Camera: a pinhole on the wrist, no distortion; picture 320 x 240 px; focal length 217.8 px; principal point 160.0 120.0 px. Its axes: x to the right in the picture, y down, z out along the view. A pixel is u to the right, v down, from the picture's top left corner.
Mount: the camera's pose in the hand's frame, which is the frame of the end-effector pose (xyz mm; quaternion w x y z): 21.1 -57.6 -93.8 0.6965 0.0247 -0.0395 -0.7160
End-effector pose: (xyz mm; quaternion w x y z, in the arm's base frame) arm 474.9 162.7 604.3 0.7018 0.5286 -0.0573 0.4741
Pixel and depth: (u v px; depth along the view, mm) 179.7 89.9 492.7
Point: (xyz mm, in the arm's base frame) 654.2 -204.2 659.1
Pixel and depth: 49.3 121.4 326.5
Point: 486.3 -21.0 781.9
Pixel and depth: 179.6 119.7 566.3
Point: 725.2 -231.1 724.2
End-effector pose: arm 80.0 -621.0 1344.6 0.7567 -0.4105 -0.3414 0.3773
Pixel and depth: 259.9 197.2 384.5
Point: -49.0 -497.2 1701.1
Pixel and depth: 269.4 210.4 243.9
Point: 45.2 -547.6 1589.4
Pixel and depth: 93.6 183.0 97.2
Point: 103.5 -594.2 1378.6
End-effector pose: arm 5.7 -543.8 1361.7 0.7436 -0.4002 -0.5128 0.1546
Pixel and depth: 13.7 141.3 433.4
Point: -234.5 -223.6 1251.8
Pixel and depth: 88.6 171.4 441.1
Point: -251.4 -273.8 1401.9
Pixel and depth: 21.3 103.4 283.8
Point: -142.2 -395.1 1278.6
